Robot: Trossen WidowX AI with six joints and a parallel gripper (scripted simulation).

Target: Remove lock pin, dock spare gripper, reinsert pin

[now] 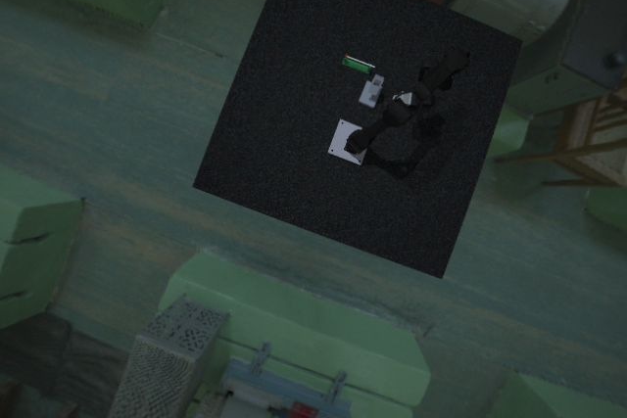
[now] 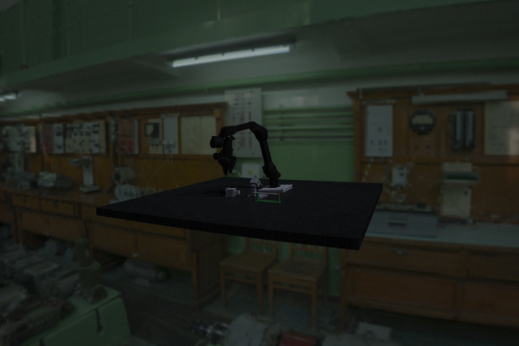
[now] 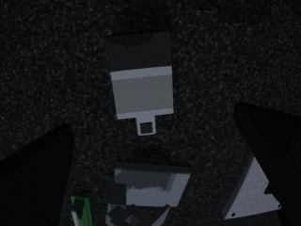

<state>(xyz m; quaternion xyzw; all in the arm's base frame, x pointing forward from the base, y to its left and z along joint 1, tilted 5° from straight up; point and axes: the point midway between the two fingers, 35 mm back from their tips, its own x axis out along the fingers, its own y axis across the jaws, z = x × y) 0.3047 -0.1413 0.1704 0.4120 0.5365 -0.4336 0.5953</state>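
Now: gripper tip 110 mm above the spare gripper and 10 mm to the right of it. Also, from my gripper tip: green bracket (290 mm to the left, 110 mm below, 60 mm ahead); then mount (180 mm to the left, 70 mm below, 20 mm behind).
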